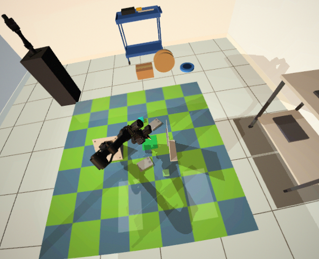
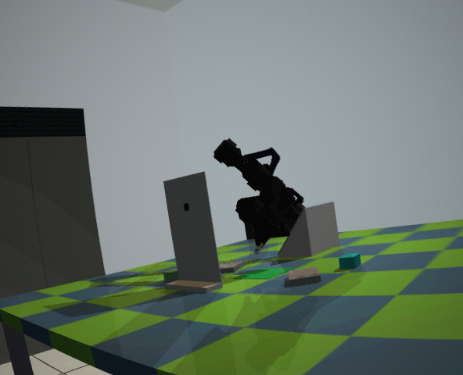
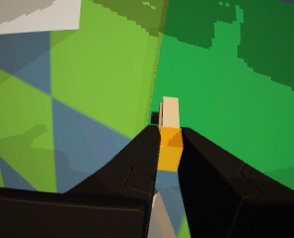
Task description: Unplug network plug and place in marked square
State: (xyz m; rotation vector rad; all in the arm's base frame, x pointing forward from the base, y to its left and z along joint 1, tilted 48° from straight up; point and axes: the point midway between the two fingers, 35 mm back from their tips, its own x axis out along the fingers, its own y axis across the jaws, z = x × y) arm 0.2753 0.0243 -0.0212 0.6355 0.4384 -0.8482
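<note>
Now: the marked square 10 mm behind my gripper tip and 70 mm below it. The rest, counted from my gripper tip: orange network plug: right at my gripper tip; teal cube: 70 mm behind, 230 mm to the left, 60 mm below; grey upright panel: 150 mm ahead, 100 mm to the right, 50 mm above.
</note>
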